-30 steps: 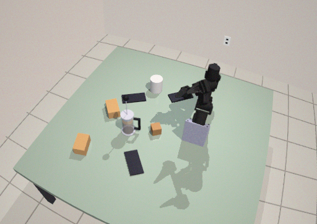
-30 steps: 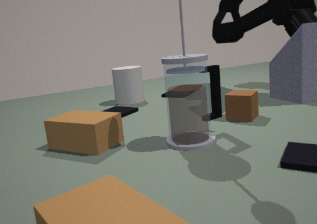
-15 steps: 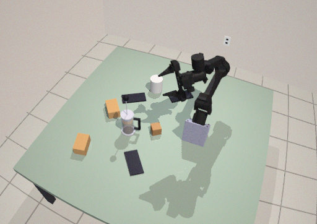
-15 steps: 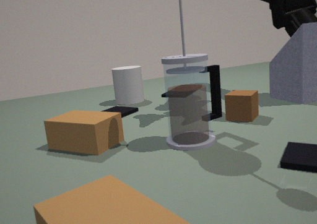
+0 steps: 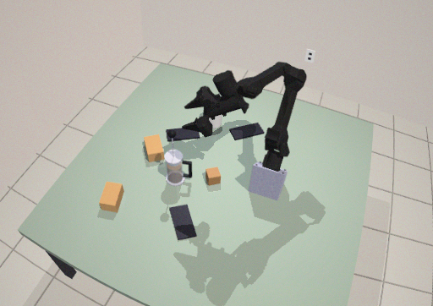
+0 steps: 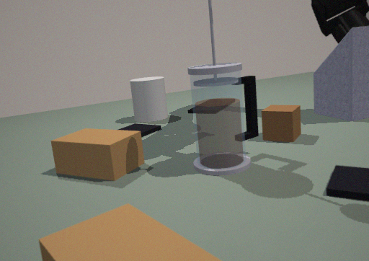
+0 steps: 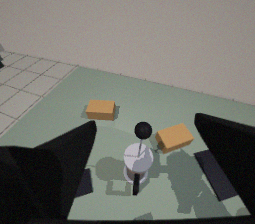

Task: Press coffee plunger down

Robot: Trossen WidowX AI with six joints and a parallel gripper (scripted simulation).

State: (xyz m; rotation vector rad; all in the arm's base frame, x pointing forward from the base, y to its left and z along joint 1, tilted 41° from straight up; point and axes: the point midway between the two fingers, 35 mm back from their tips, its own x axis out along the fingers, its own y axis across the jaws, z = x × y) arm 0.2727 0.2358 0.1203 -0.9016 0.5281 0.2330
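My gripper tip is now 220 mm above the coffee press and 30 mm short of it.
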